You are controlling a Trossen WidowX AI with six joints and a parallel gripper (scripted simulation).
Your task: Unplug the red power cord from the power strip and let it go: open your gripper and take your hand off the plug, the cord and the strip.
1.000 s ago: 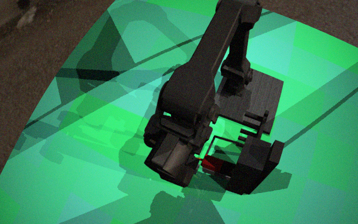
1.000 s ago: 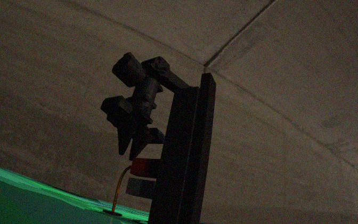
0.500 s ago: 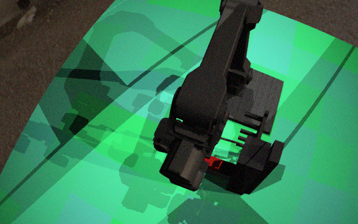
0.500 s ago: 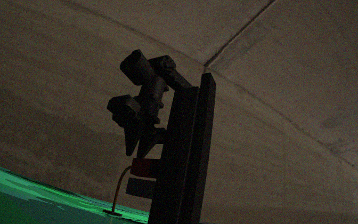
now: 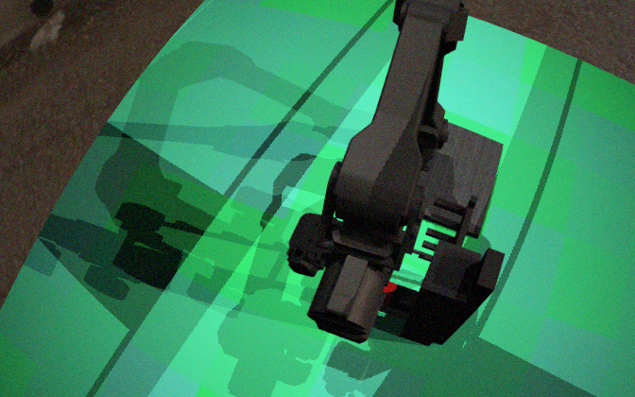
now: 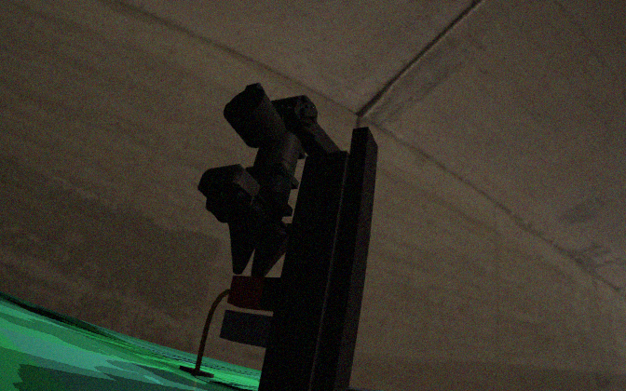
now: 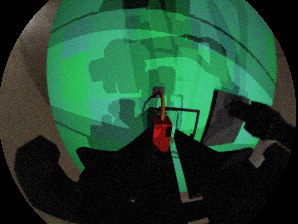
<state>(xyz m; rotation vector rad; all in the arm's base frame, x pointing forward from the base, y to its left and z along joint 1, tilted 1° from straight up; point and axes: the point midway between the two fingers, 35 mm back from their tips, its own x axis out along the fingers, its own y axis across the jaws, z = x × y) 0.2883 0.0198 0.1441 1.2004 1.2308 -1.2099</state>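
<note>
Now: the red plug 3 cm to the left of my gripper tip and 1 cm below it. From my gripper tip the other things lie so: black power strip: 10 cm to the left, 1 cm above.
</note>
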